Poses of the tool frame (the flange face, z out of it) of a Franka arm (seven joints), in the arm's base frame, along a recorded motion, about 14 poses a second.
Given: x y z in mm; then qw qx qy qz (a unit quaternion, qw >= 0).
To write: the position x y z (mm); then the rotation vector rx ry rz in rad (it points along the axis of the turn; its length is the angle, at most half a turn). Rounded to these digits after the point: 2 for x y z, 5 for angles.
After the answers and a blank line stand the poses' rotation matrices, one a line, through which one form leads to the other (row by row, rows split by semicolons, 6 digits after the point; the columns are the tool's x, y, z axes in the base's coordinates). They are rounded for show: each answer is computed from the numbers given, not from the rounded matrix.
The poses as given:
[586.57 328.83 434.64 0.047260 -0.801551 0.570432 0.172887]
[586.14 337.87 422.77 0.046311 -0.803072 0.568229 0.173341]
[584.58 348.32 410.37 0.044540 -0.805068 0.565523 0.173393]
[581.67 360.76 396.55 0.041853 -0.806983 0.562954 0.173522]
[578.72 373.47 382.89 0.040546 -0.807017 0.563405 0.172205]
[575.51 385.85 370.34 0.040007 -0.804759 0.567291 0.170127]
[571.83 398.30 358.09 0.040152 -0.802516 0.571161 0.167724]
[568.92 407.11 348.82 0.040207 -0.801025 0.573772 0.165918]
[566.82 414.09 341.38 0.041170 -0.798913 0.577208 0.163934]
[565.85 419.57 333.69 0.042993 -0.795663 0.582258 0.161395]
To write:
[586.57 328.83 434.64 -2.44509 1.74007 0.52738]
[586.14 337.87 422.77 -2.45115 1.73436 0.52907]
[584.58 348.32 410.37 -2.45990 1.72796 0.52981]
[581.67 360.76 396.55 -2.46981 1.72295 0.53107]
[578.72 373.47 382.89 -2.47189 1.72571 0.52746]
[575.51 385.85 370.34 -2.46579 1.73819 0.52127]
[571.83 398.30 358.09 -2.45870 1.74989 0.51386]
[568.92 407.11 348.82 -2.45405 1.75783 0.50831]
[566.82 414.09 341.38 -2.44613 1.76731 0.50194]
[565.85 419.57 333.69 -2.43346 1.78078 0.49361]

0.289435 -0.930802 -0.223238; -0.898119 -0.344748 0.273003; -0.331073 0.121478 -0.935753
0.294138 -0.928712 -0.225780; -0.896602 -0.349943 0.271377; -0.331041 0.122613 -0.935616
0.300237 -0.926015 -0.228810; -0.895123 -0.356400 0.267831; -0.329563 0.124400 -0.935902
0.305946 -0.923113 -0.232936; -0.894063 -0.362662 0.262919; -0.327181 0.127820 -0.936277
0.305841 -0.923319 -0.232257; -0.895390 -0.361862 0.259485; -0.323632 0.128600 -0.937403
0.298475 -0.926678 -0.228431; -0.899453 -0.353161 0.257415; -0.319214 0.128631 -0.938912
0.291288 -0.930200 -0.223336; -0.903262 -0.344326 0.256040; -0.315069 0.127150 -0.940513
0.286514 -0.932553 -0.219669; -0.905869 -0.338339 0.254812; -0.311948 0.125984 -0.941709
0.279913 -0.935776 -0.214411; -0.908779 -0.330272 0.255030; -0.309465 0.123465 -0.942861
0.269855 -0.940439 -0.206766; -0.912684 -0.318255 0.256363; -0.306898 0.119531 -0.944207

